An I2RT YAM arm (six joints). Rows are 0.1 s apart.
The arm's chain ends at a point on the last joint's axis. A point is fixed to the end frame.
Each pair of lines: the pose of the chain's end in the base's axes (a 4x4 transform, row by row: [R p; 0 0 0 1], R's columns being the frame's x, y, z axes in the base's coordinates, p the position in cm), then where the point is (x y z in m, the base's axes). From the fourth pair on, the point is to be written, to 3 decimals.
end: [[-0.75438, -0.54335, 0.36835, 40.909], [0.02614, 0.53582, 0.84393, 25.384], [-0.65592, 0.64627, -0.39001, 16.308], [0, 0, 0, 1]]
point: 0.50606 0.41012 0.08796
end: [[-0.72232, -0.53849, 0.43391, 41.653], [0.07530, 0.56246, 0.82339, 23.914], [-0.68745, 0.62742, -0.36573, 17.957], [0, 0, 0, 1]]
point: 0.52569 0.38993 0.11019
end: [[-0.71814, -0.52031, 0.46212, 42.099], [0.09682, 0.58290, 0.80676, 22.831], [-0.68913, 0.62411, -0.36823, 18.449], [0, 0, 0, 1]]
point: 0.53531 0.37504 0.11471
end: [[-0.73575, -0.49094, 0.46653, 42.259], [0.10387, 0.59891, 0.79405, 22.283], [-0.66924, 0.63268, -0.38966, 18.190], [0, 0, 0, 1]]
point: 0.538 0.367 0.107
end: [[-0.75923, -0.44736, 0.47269, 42.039], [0.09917, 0.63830, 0.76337, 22.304], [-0.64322, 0.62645, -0.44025, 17.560], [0, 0, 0, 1]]
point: 0.536 0.360 0.091
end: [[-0.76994, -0.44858, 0.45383, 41.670], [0.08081, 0.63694, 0.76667, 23.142], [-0.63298, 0.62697, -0.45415, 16.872], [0, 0, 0, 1]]
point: 0.529 0.370 0.081
